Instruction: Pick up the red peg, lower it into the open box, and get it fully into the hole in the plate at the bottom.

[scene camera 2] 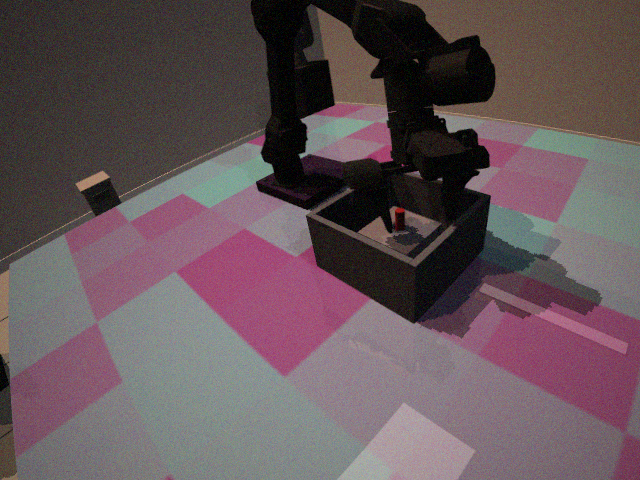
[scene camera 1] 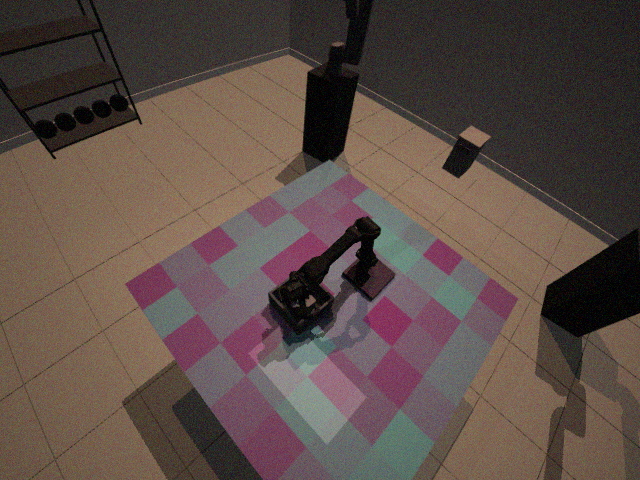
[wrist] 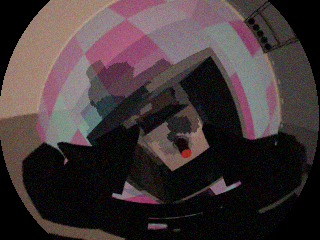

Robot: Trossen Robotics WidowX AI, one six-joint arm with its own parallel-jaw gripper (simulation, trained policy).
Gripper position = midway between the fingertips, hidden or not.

In view: the gripper (scene camera 2: 420, 226) and a dark box (scene camera 2: 409, 287).
The dark box shows as well in scene camera 1 (scene camera 1: 324, 300) and in the wrist view (wrist: 200, 80). The gripper shows as well in the wrist view (wrist: 172, 127).
